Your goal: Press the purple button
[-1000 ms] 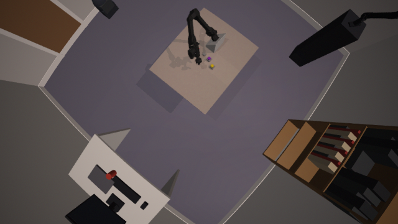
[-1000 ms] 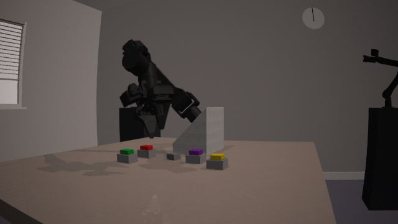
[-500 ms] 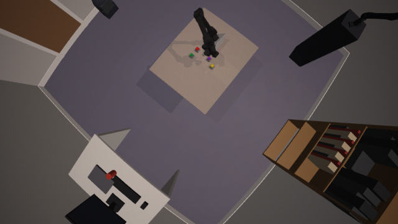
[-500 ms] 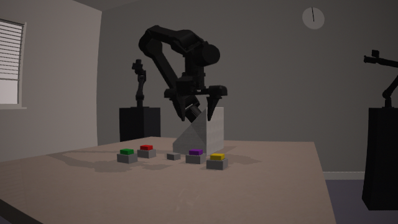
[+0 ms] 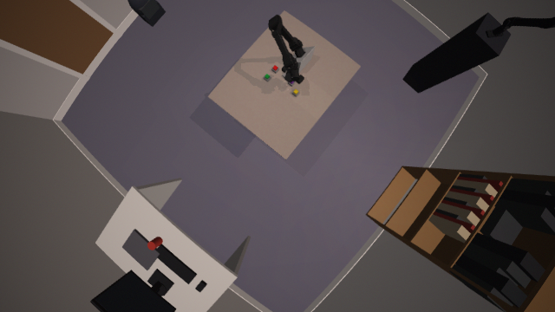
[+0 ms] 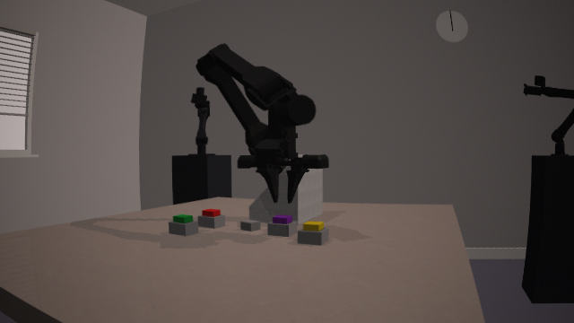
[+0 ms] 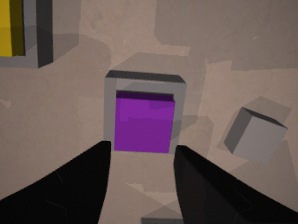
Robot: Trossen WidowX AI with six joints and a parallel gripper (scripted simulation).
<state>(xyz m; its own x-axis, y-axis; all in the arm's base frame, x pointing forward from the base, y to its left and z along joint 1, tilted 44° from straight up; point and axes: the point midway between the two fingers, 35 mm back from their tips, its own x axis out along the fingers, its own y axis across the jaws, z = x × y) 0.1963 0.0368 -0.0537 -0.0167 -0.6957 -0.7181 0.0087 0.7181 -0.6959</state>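
My gripper tip is 40 mm above the purple button. The rest, counted from my gripper tip: red button: 10 mm behind, 190 mm to the right, 40 mm below; then yellow button: 50 mm ahead, 90 mm to the left, 40 mm below; then grey block: 20 mm behind, 90 mm to the right, 60 mm below.
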